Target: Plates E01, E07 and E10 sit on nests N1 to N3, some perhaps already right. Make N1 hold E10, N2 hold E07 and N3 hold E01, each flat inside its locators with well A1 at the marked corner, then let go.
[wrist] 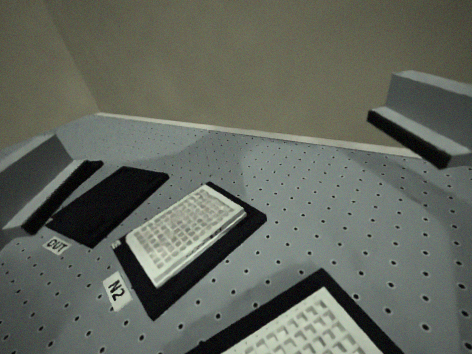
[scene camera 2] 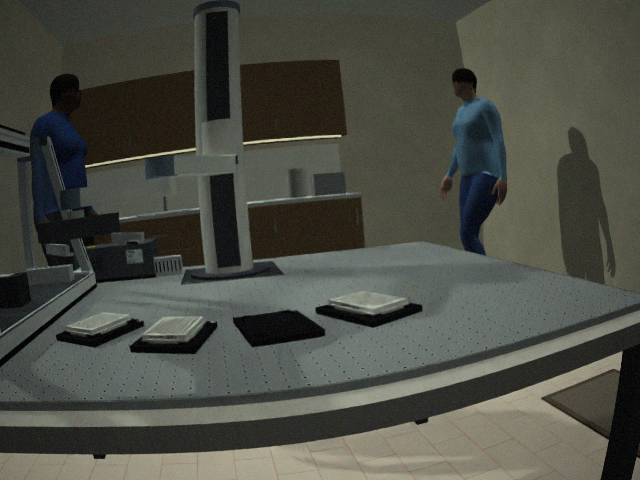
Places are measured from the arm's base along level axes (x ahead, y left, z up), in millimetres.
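Pixels of known places: gripper, fingertip midpoint: [wrist: 222, 124] [scene camera 2: 105, 244]; arm's base, origin of the base link: [scene camera 2: 230, 276].
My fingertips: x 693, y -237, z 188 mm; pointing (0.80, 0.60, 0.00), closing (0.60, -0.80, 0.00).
For each thing: its middle in the pictures, then the offset to it from my fingertips. "pt": a spot on its surface instead.
- Plate E07, body centre: [wrist: 186, 225] [scene camera 2: 174, 329] 156 mm down, 27 mm ahead, 114 mm left
- nest N2, body centre: [wrist: 189, 231] [scene camera 2: 175, 335] 167 mm down, 27 mm ahead, 114 mm left
- white plate, body centre: [scene camera 2: 98, 324] 156 mm down, 49 mm back, 55 mm right
- leftmost nest, body centre: [scene camera 2: 99, 329] 166 mm down, 49 mm back, 55 mm right
- third plate, body centre: [scene camera 2: 368, 303] 156 mm down, 11 mm back, 466 mm left
- rightmost nest, body centre: [scene camera 2: 368, 308] 167 mm down, 11 mm back, 466 mm left
- empty black OUT nest, body centre: [scene camera 2: 275, 325] [wrist: 110, 197] 167 mm down, 21 mm ahead, 293 mm left
- dark grey box, surface spot: [scene camera 2: 116, 260] pt 107 mm down, 728 mm back, 147 mm right
My gripper [scene camera 2: 94, 243] [wrist: 222, 124] is open and empty, held above the table at the left in scene camera 2. Plate E07 [scene camera 2: 175, 328] [wrist: 185, 227] lies on nest N2 [scene camera 2: 165, 347] [wrist: 145, 296]; its side marking is blurred. The nest's corner tag is too small to read. Another white plate [scene camera 2: 98, 323] [wrist: 310, 330] lies on the leftmost nest [scene camera 2: 93, 339] [wrist: 361, 320], cut off in the wrist view. A third plate [scene camera 2: 369, 302] lies on the rightmost nest [scene camera 2: 372, 319] in scene camera 2. The names of these two plates and their A1 corners cannot be read.
The empty black OUT nest [scene camera 2: 279, 328] [wrist: 110, 207] lies beside N2. The arm's white column [scene camera 2: 223, 206] stands behind the nests. A dark grey box [scene camera 2: 116, 260] and a framed enclosure [scene camera 2: 62, 297] stand at the left. Two people stand beyond the table.
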